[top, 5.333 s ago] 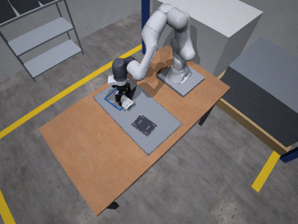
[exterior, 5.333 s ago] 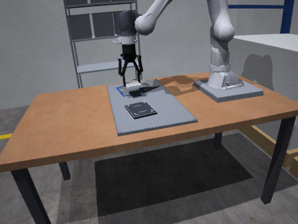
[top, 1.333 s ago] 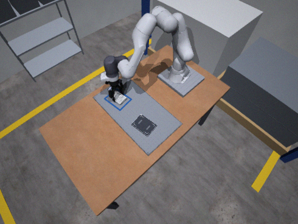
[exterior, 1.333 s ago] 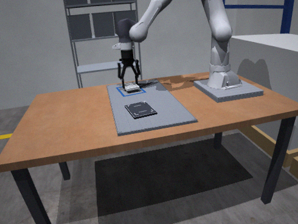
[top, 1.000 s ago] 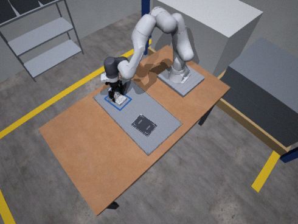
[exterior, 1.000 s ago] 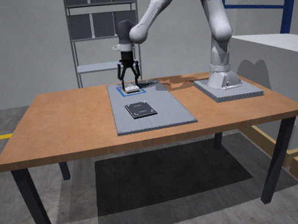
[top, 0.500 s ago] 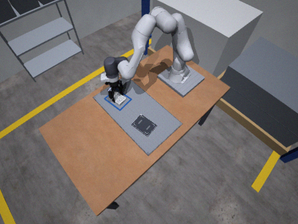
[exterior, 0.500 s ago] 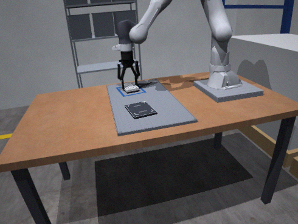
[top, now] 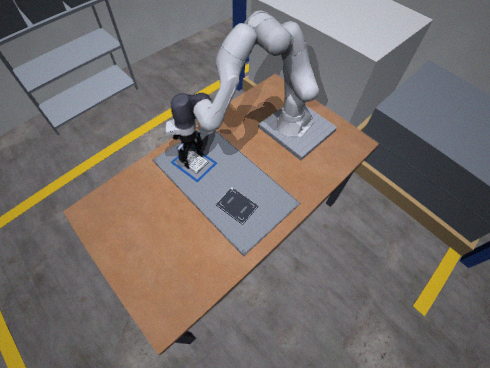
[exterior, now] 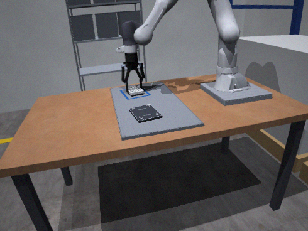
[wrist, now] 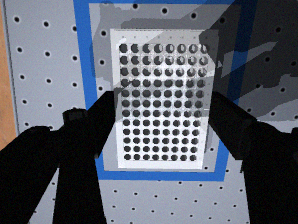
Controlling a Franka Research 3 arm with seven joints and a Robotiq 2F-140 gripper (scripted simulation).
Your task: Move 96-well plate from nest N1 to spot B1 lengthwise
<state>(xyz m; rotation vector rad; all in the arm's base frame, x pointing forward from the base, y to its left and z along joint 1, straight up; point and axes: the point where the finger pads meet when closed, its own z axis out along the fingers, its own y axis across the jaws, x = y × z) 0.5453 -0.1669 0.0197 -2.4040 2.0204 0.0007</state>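
The white 96-well plate lies 20 mm below my hand. From my hand the other things lie so: black plate nest 340 mm to the left, 30 mm below, 10 mm behind.
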